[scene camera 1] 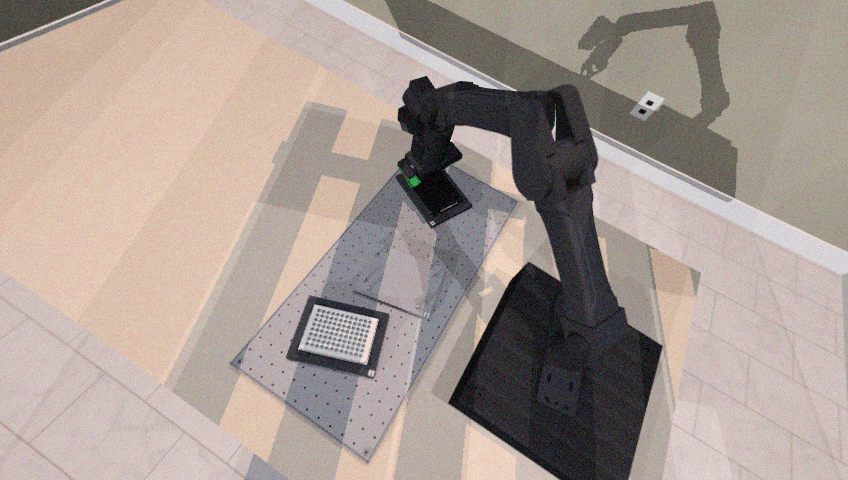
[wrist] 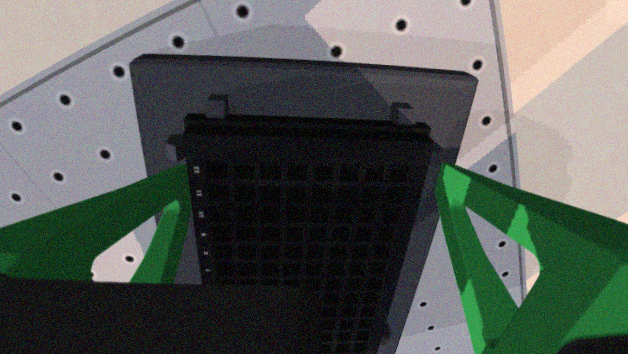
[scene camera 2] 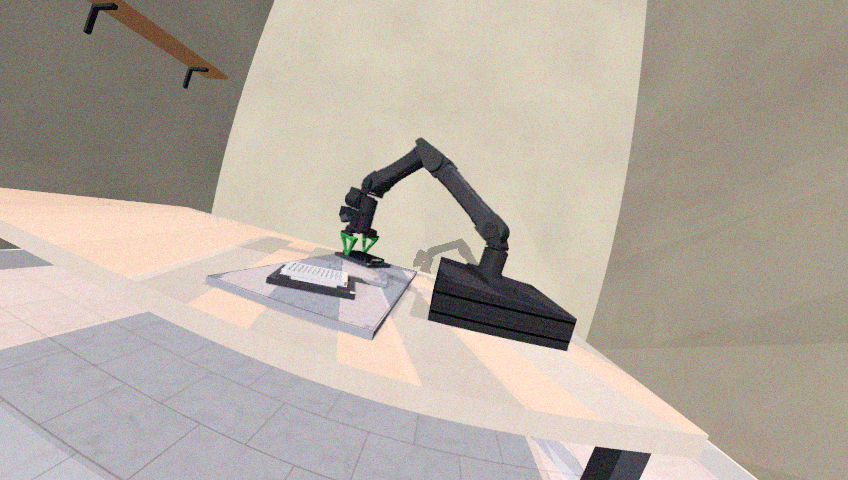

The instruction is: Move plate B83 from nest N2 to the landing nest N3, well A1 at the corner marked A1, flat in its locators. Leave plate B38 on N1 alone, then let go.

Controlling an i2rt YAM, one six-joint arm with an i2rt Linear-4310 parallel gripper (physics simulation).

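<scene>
A black well plate point(scene camera 1: 443, 193) point(scene camera 2: 363, 256) point(wrist: 300, 215) lies in a dark nest point(scene camera 1: 440, 218) point(wrist: 300, 82) at the board's far end; column numbers run along its left edge in the wrist view. My gripper point(scene camera 2: 357, 252) point(wrist: 314, 177) is open, with one green finger on each long side of this plate, the tips low beside it. A white plate point(scene camera 1: 339, 333) point(scene camera 2: 315, 274) sits in a dark nest point(scene camera 1: 380, 339) point(scene camera 2: 321, 290) at the near end. A pale nest point(scene camera 1: 398, 273) between them holds no plate. The plate and nest labels are too small to read; part of the black plate is hidden by the hand.
The nests stand on a grey perforated board point(scene camera 1: 333, 416) point(scene camera 2: 357, 324) on a wooden table. The arm's black base block point(scene camera 1: 505, 356) point(scene camera 2: 499, 303) stands to the right of the board. A wall rises behind the arm.
</scene>
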